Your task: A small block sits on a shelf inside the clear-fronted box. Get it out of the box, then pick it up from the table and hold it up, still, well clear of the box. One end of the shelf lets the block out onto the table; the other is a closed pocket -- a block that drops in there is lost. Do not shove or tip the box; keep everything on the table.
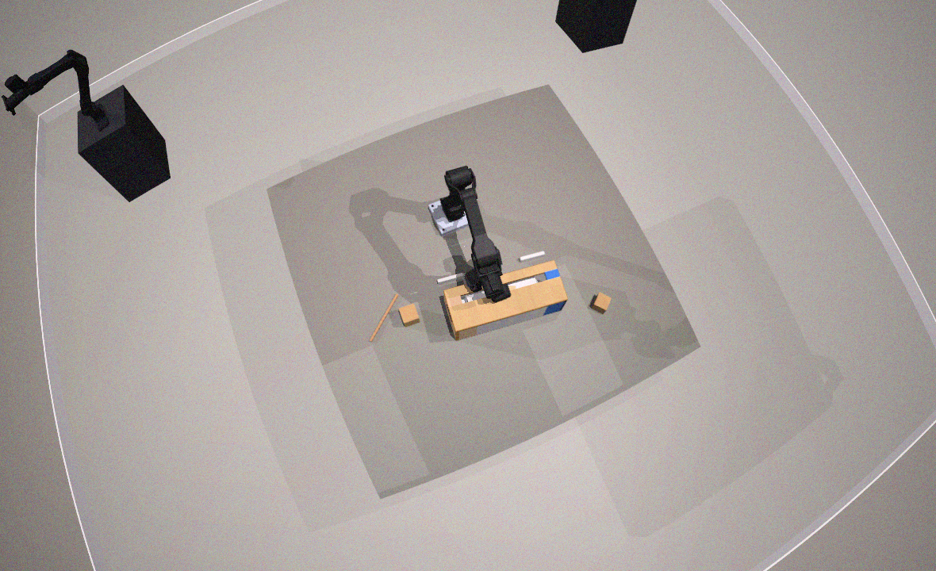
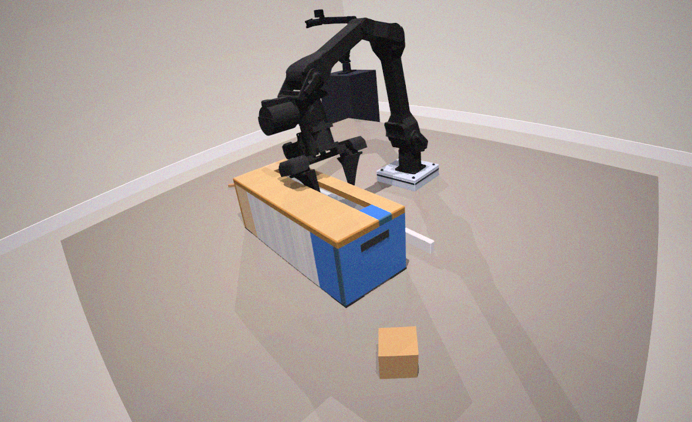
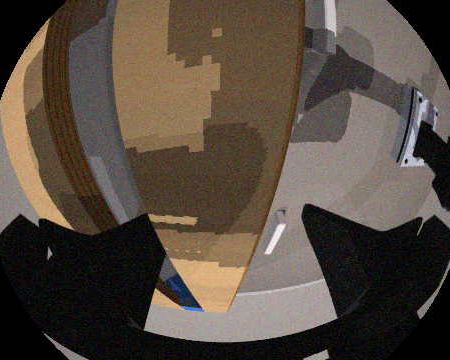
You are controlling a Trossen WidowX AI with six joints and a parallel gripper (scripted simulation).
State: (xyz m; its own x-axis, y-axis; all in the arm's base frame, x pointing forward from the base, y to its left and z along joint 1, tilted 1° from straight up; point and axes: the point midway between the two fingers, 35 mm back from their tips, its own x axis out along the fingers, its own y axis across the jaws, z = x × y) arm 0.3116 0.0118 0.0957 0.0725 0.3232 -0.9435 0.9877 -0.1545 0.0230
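The box is 30 mm ahead of my gripper tip, 10 mm to the right of it and 30 mm below it. From my gripper tip the other things lie so: thin stick 70 mm behind, 400 mm to the right, 90 mm below.
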